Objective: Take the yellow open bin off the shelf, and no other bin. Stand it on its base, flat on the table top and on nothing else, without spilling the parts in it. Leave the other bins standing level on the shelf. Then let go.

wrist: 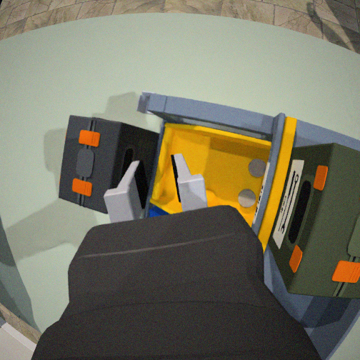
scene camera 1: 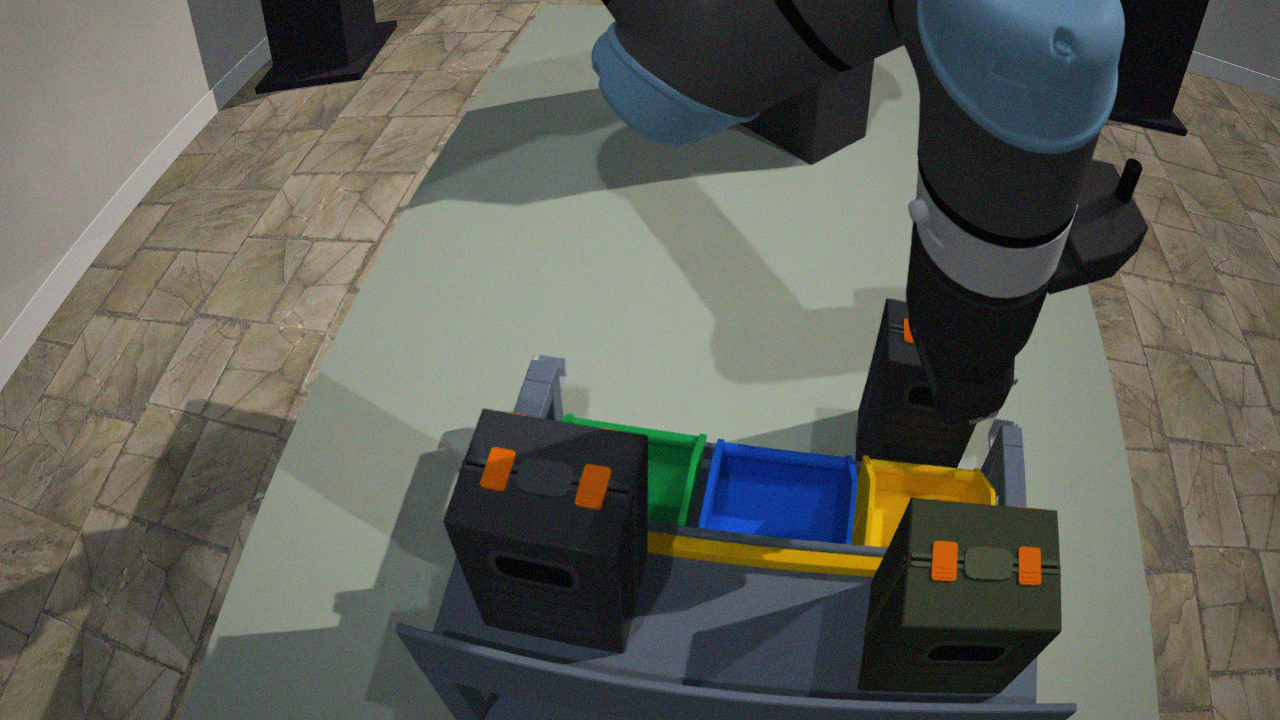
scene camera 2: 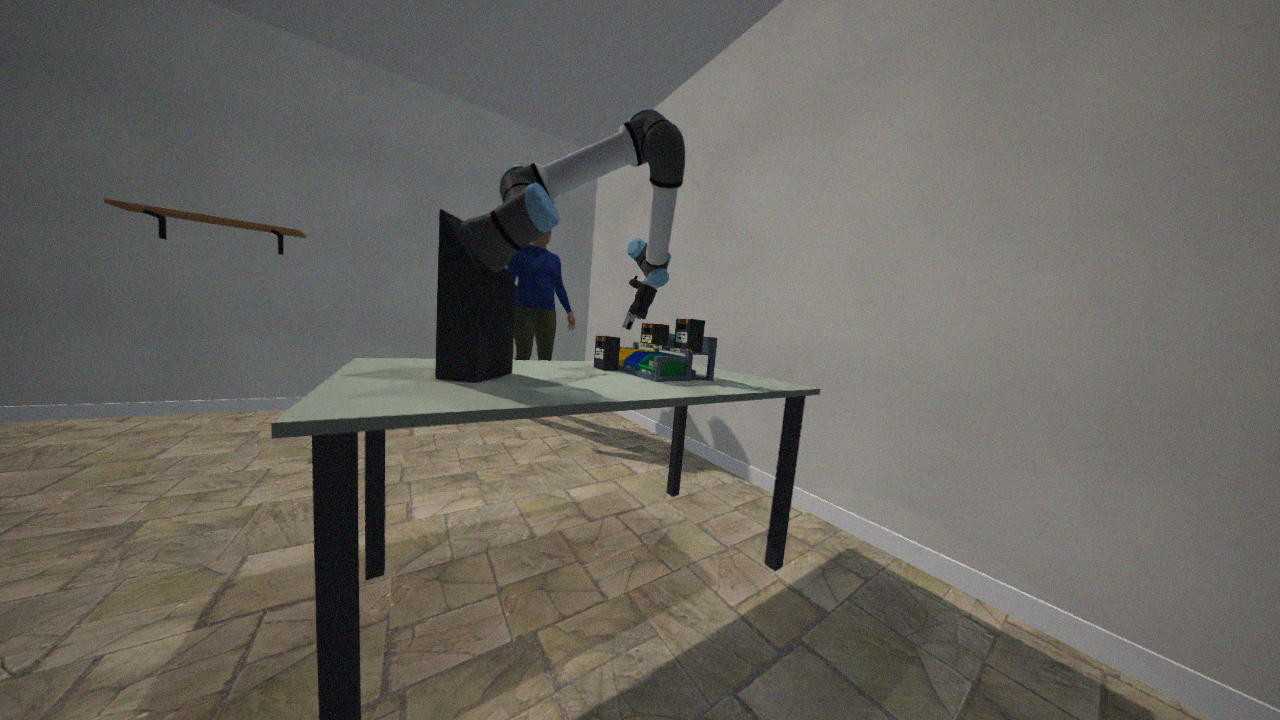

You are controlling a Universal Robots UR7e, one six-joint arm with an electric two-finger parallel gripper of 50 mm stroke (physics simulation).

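Seen in the pictures: gripper, between the fingertips: [scene camera 1: 975, 396] [scene camera 2: 626, 328]; arm's base, origin of its link: [scene camera 2: 480, 248].
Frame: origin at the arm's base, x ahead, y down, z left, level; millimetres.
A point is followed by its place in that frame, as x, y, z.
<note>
The yellow bin [scene camera 1: 926, 483] [scene camera 2: 630, 355] [wrist: 197, 145] sits in the shelf [scene camera 1: 760, 617] {712, 256, -70} [scene camera 2: 712, 360] {750, 282, -265} [wrist: 215, 113], at the right end of the row in scene camera 1. Two grey round parts [wrist: 257, 167] [wrist: 246, 198] show inside it. The blue bin [scene camera 1: 787, 492] {556, 349, -37} stands beside it and the green bin [scene camera 1: 669, 483] {549, 349, -126} beyond that; both look level. My gripper [scene camera 1: 975, 417] {594, 190, 70} [scene camera 2: 629, 322] {594, 190, 70} [wrist: 159, 172] is part-way open and empty, tilted above the yellow bin's outer edge. In the wrist view one finger shows over the bin's inside, the other outside its edge.
A black case [scene camera 1: 881, 402] {531, 271, 25} [scene camera 2: 606, 352] {474, 288, 29} [wrist: 87, 165] stands on the table [scene camera 1: 429, 331] {391, 358, -345} close outside the yellow bin. A dark green case [scene camera 1: 975, 591] {751, 161, 34} [scene camera 2: 654, 334] {693, 205, 1} [wrist: 325, 215] and another black case [scene camera 1: 546, 537] {730, 136, -181} [scene camera 2: 689, 334] {658, 192, -219} stand on the shelf's top board, behind a yellow strip [scene camera 1: 760, 556] {673, 246, -71} [wrist: 280, 185].
</note>
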